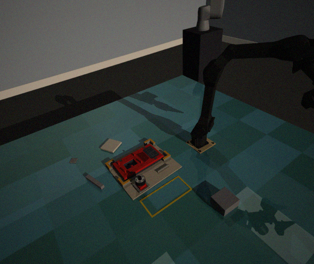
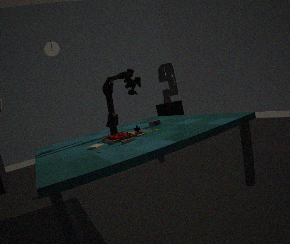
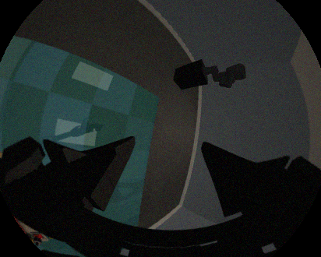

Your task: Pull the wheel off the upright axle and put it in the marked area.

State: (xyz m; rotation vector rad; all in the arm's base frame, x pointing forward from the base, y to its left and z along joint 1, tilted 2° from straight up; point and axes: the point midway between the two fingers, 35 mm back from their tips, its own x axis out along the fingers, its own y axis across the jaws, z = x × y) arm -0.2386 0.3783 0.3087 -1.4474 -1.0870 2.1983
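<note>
My gripper tip is 60 cm short of the black wheel, 32 cm to the left of it and 26 cm above it. From my gripper tip the other things lie so: grey bar 75 cm ahead, 45 cm to the right, 29 cm below; black axle 60 cm ahead, 32 cm to the right, 27 cm below; grey block 39 cm ahead, 28 cm below, 9 cm to the right.
</note>
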